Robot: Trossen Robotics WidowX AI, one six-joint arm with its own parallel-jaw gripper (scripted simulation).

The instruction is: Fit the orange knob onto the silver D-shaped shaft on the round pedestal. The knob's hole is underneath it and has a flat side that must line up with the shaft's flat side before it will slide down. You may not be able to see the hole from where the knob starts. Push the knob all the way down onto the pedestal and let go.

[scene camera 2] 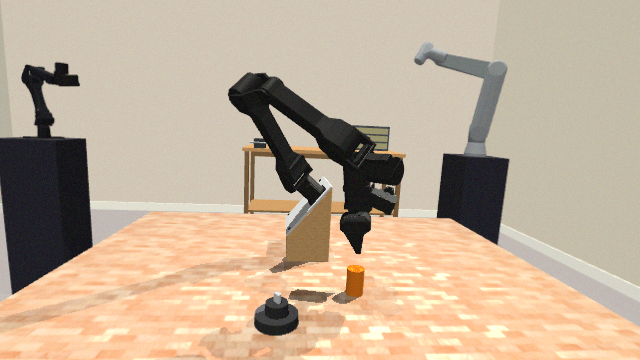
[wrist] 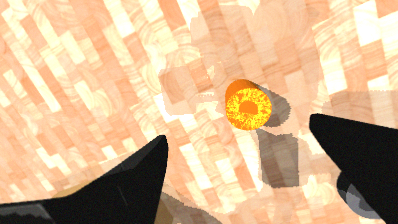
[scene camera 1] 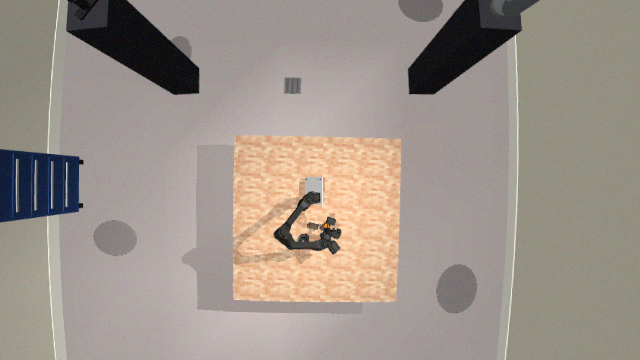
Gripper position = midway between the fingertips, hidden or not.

Observation:
My gripper (scene camera 2: 359, 244) is open and holds nothing. Also in view: an orange knob (wrist: 247, 107) and a round pedestal (scene camera 2: 276, 317).
My gripper also shows in the wrist view (wrist: 236, 131). The round pedestal shows as well in the wrist view (wrist: 350, 195).

